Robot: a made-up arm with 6 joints.
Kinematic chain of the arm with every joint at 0, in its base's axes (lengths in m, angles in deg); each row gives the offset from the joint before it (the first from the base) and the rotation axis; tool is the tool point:
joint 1: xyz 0 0 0.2 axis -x
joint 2: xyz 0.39 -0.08 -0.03 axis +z
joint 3: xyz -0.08 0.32 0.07 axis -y
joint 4: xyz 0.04 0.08 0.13 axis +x
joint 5: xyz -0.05 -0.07 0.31 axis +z
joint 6: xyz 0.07 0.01 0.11 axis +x
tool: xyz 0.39 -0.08 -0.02
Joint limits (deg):
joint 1: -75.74..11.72
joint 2: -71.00..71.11
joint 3: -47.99..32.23
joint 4: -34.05..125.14
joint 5: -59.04..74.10
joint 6: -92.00..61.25
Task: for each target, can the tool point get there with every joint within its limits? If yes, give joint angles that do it. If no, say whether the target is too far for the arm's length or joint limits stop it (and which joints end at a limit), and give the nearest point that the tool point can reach.
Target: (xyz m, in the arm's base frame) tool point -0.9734 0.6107 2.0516
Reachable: no: too far | nearest point -0.2216 0.2565 0.9776 | short by 1.358 m
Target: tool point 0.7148 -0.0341 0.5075
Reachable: yes | joints -38.30 38.06 -11.44 75.25 26.68 -29.31
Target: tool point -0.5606 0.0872 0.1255
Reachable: no: joint limits stop it (at a limit: joint 1, joint 2, joint 3, joint 4, joint 5, joint 6) | nearest point -0.4074 0.3683 0.2086 | short by 0.331 m
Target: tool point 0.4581 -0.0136 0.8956
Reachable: yes | joints -16.03 -34.90 24.64 59.22 60.90 34.83
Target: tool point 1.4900 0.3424 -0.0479
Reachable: no: joint limits stop it (at a limit: joint 1, joint 3, joint 4, joint 6) | nearest point 1.2938 0.3095 0.2025 | short by 0.320 m
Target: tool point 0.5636 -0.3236 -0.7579
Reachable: no: joint limits stop it (at a limit: joint 1, joint 2, joint 3, joint 6) | nearest point 0.6204 -0.2831 -0.3963 | short by 0.368 m
